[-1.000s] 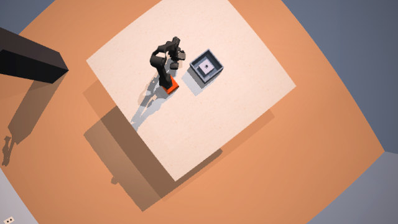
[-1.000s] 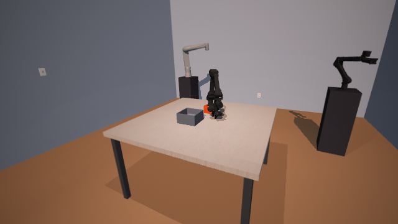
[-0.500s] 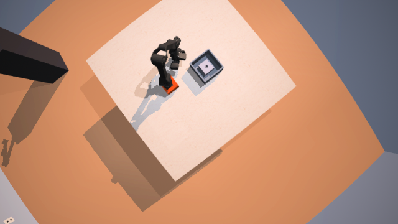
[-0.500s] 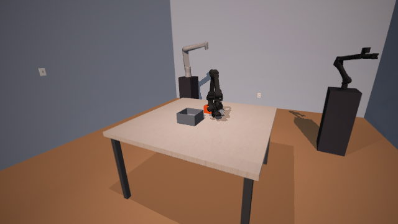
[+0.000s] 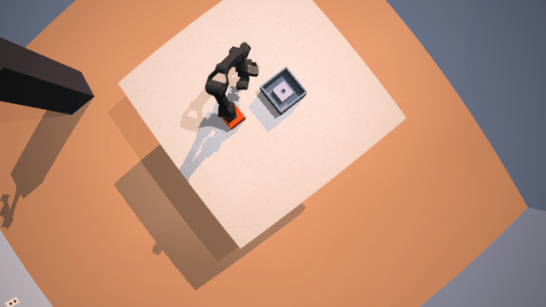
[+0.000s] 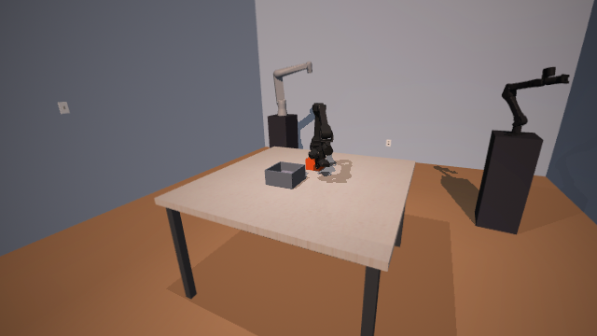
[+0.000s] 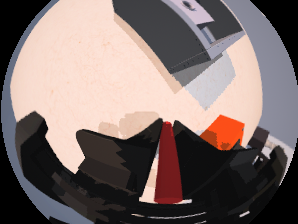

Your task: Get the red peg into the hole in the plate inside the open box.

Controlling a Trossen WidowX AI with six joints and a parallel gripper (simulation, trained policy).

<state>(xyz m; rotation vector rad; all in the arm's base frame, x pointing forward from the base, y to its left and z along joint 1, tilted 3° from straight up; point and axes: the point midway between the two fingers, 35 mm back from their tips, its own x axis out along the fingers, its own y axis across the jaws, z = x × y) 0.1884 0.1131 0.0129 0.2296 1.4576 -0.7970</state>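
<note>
The plate is 14 cm ahead of my gripper tip, 15 cm to the right of it and 2 cm below it. Round my gripper tip: grey box 14 cm ahead, 15 cm to the right, 4 cm below; red peg 2 cm to the left, 3 cm above.
</note>
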